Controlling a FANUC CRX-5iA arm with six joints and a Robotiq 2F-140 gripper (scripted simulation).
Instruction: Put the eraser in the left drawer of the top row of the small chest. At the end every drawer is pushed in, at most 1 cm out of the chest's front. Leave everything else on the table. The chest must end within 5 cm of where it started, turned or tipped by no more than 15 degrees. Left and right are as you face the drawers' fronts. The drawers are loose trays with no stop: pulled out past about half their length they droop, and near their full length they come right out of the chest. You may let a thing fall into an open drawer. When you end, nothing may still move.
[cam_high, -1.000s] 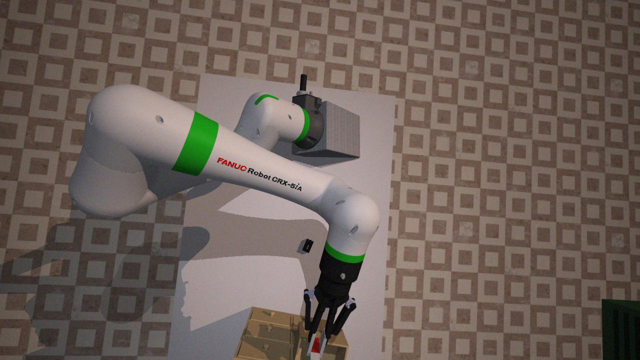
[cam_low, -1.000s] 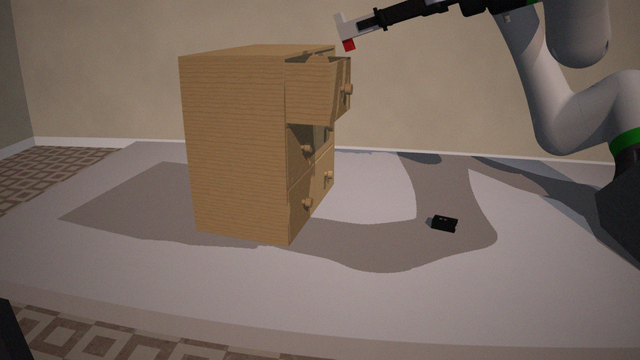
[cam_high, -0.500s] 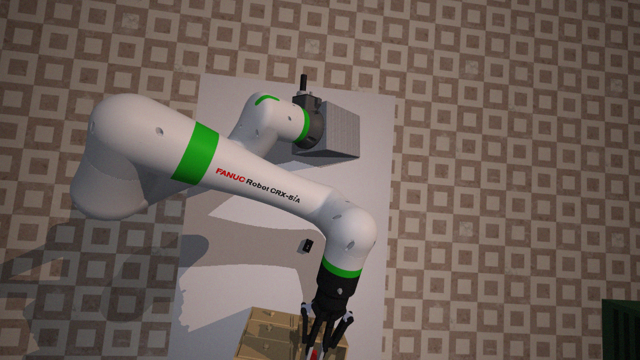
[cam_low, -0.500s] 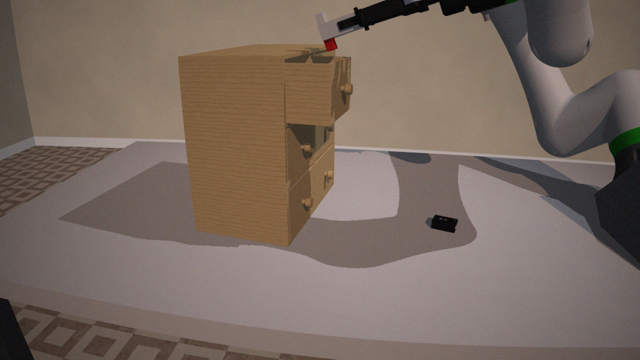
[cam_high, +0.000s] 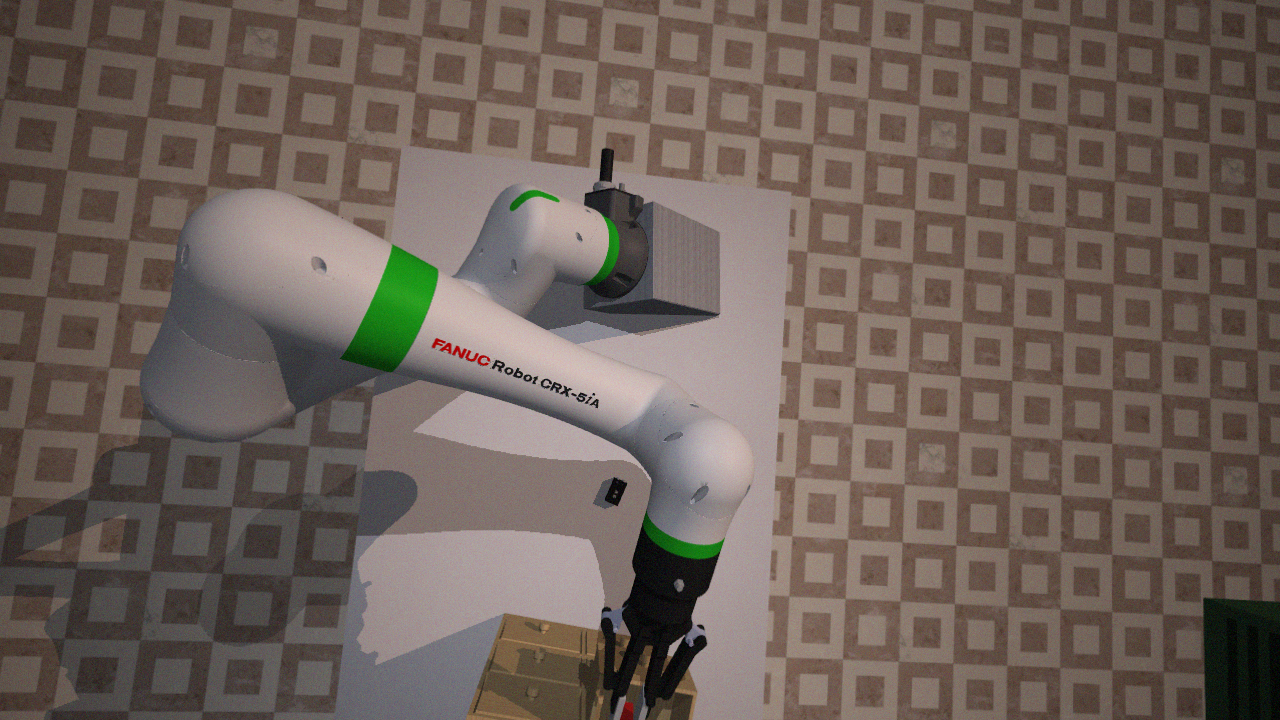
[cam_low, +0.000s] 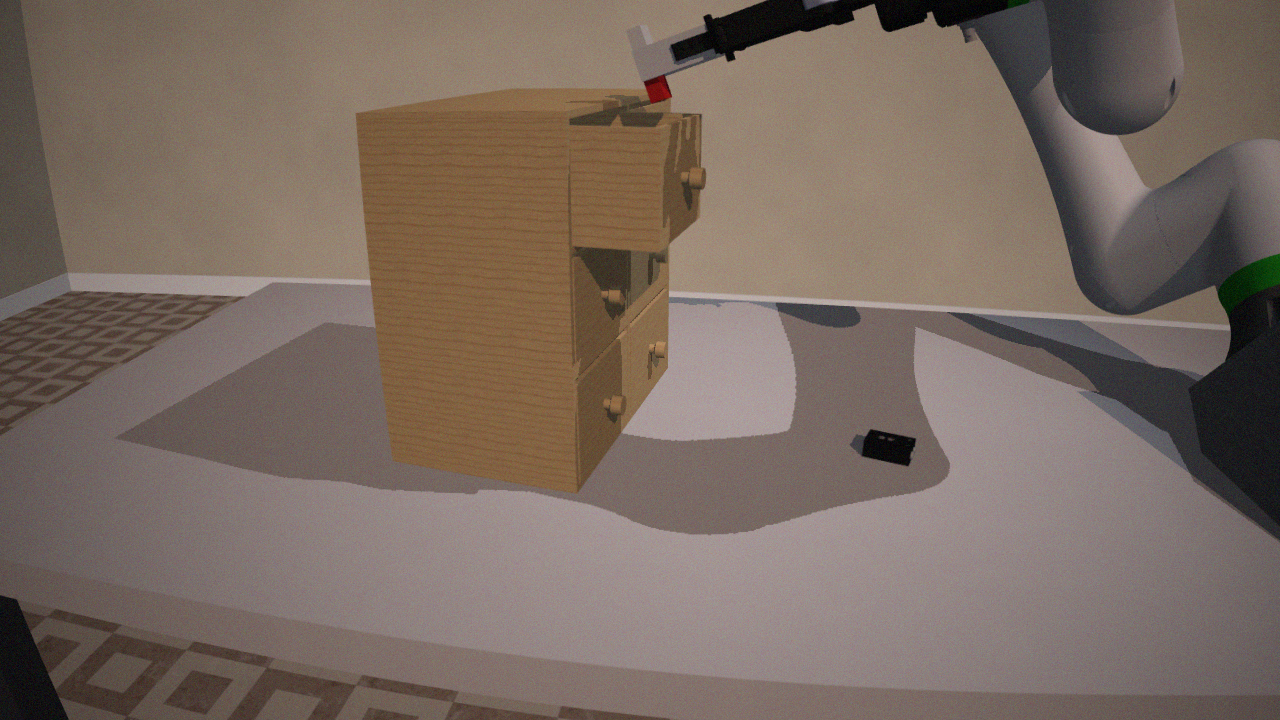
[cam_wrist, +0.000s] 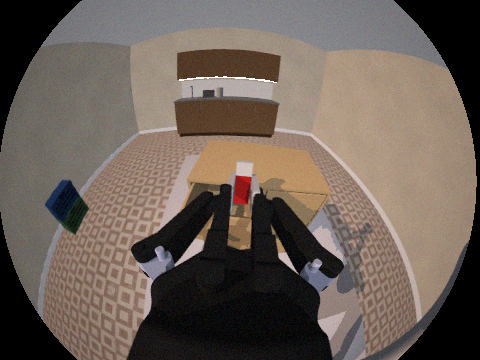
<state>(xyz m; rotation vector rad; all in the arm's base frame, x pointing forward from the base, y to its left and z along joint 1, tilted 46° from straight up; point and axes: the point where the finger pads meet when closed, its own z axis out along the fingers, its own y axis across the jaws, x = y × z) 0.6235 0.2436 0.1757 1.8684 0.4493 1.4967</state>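
Right now the eraser is 3 cm ahead of my hand. Also, from my hand: small black block 36 cm below, 22 cm behind, 1 cm to the right.
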